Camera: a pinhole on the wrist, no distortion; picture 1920 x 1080 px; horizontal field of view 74.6 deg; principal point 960.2 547.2 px. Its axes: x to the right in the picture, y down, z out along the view. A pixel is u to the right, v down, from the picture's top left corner.
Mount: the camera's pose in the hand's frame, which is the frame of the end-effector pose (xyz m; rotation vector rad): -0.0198 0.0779 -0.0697 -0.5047 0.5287 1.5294
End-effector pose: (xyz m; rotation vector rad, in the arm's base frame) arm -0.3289 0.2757 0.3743 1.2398 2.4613 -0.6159
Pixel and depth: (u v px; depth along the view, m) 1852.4 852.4 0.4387
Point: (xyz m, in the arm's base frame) 0.2343 0.4556 0.2194
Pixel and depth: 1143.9 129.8 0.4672
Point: -0.0437 0.4620 -0.0051
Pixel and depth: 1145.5 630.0 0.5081
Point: 0.0893 0.3329 0.0471
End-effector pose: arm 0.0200 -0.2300 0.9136 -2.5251 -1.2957 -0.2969
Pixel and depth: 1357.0 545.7 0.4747
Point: 0.4172 -0.4409 0.6294
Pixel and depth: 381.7 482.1 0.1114
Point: 0.1020 -0.2807 0.8466
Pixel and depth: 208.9 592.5 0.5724
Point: 0.1634 -0.1350 0.3247
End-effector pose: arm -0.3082 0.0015 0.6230 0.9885 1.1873 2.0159
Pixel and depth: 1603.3 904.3 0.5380
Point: -0.1271 -0.3125 1.1909
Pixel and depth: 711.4 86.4 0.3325
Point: -0.2021 0.0912 0.9371
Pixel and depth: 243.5 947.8 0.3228
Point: -0.0115 -0.0065 0.8014
